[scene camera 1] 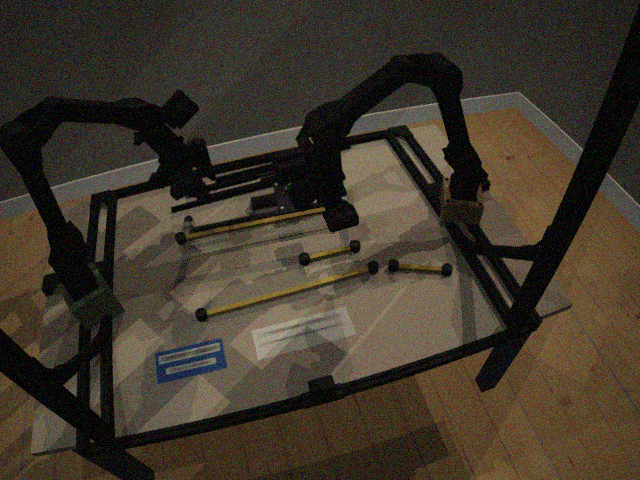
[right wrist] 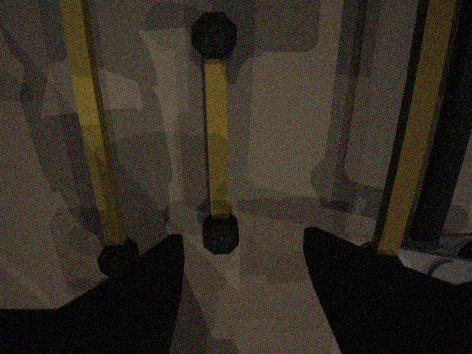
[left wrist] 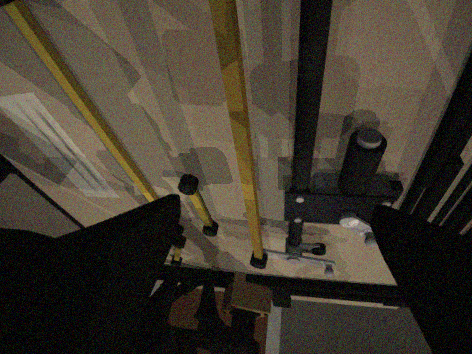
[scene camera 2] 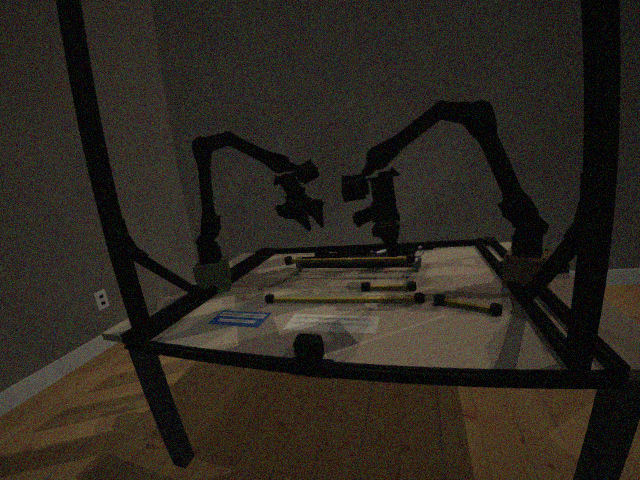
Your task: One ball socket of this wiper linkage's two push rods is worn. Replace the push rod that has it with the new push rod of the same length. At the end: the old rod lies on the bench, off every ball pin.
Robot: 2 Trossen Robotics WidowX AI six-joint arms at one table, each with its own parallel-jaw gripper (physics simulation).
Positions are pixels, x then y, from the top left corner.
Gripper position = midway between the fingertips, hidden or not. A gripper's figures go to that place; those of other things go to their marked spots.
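Distances from the lens: my left gripper (scene camera 1: 213, 190), 1.04 m from the lens; my right gripper (scene camera 1: 333, 222), 1.00 m from the lens. A blue label (scene camera 1: 220, 363) is 0.94 m from the lens and a wiper linkage (scene camera 1: 280, 197) is 1.16 m from the lens; the marked spots on the label and the linkage are 0.46 m apart.
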